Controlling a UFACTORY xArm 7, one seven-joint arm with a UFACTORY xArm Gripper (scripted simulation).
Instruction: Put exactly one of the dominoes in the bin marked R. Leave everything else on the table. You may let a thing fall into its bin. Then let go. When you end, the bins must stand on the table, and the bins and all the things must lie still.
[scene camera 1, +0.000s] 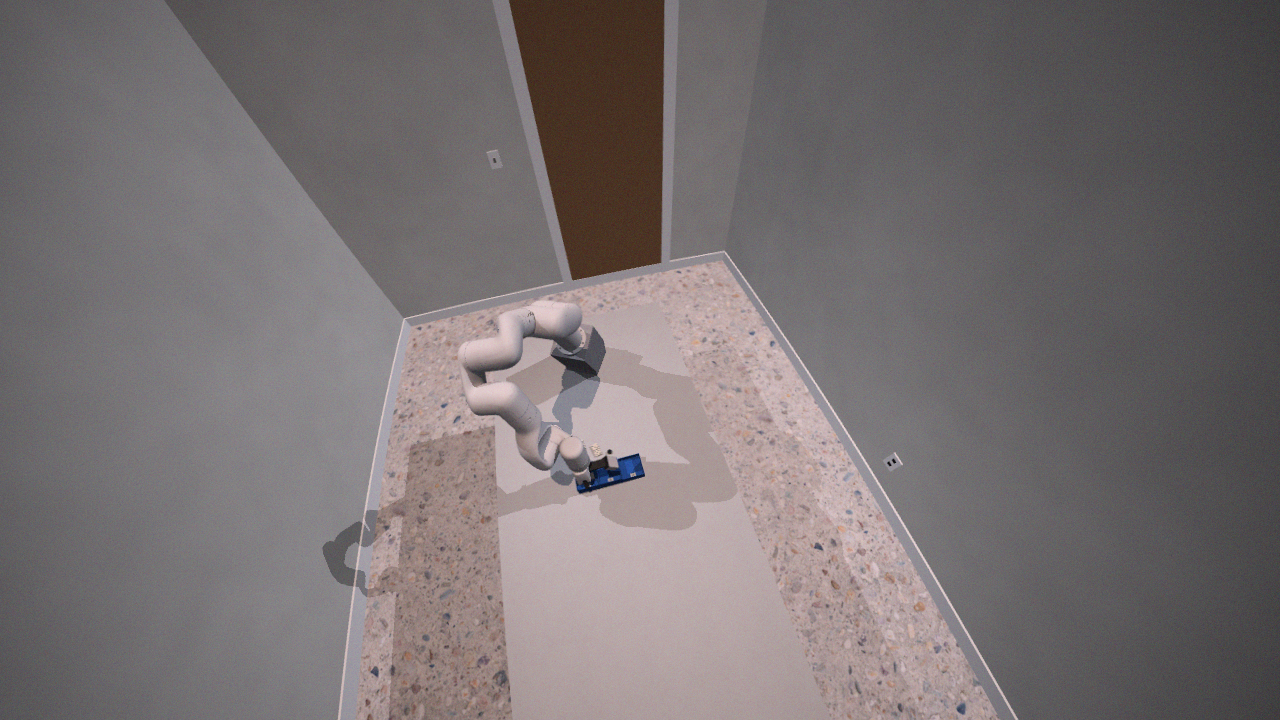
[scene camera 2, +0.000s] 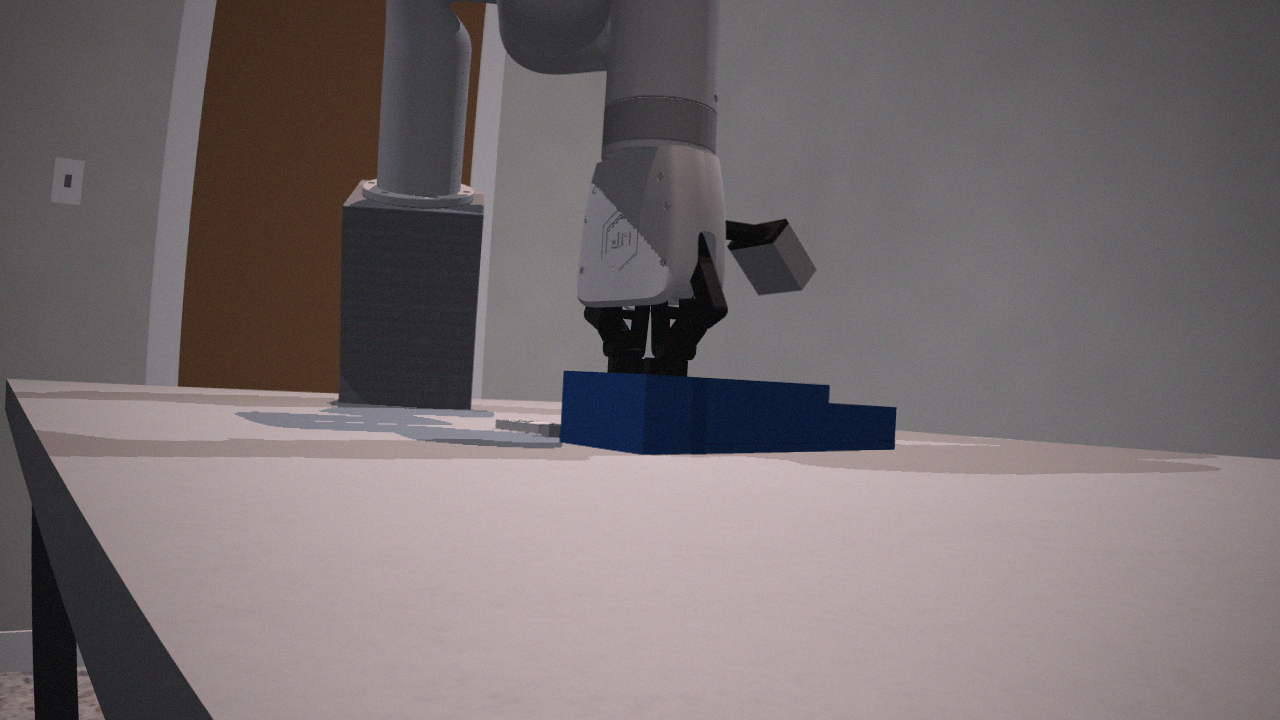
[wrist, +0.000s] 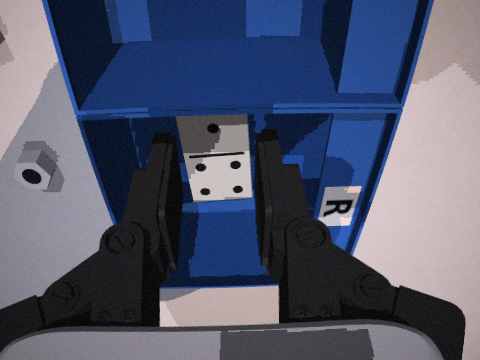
Scene:
blue two-compartment bin: scene camera 1; scene camera 2; wrist 150, 68
same spot on blue two-compartment bin: (scene camera 2: 645, 414) = (scene camera 1: 579, 491)

